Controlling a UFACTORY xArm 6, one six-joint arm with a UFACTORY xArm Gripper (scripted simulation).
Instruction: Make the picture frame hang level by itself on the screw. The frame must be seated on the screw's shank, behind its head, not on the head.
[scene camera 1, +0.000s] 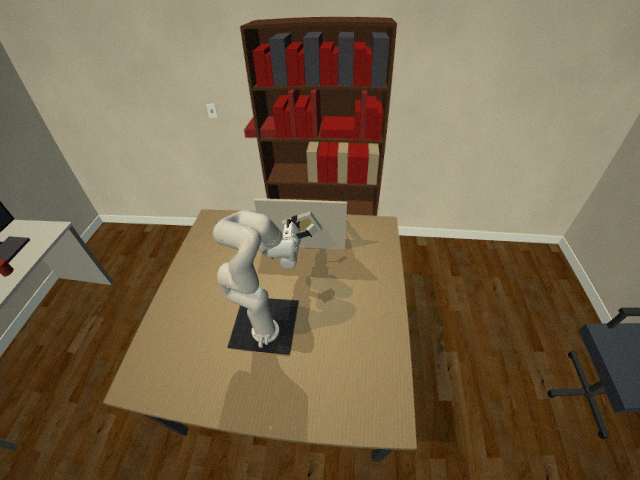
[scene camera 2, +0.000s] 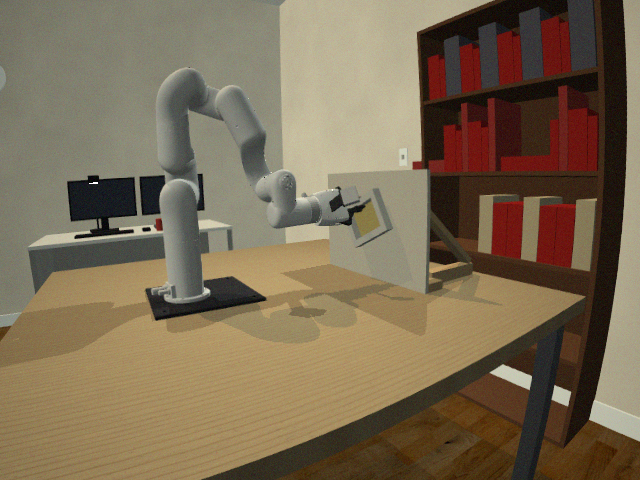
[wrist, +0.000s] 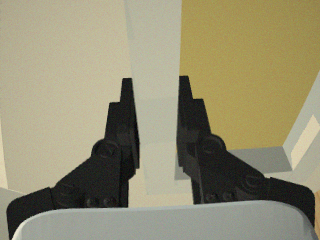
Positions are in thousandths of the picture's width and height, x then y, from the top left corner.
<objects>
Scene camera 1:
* grey wall board: 518, 449
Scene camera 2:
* my gripper: 565, 424
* grey wall board: 627, 534
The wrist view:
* my gripper: 489, 402
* picture frame: 780, 290
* grey wall board: 214, 285
</objects>
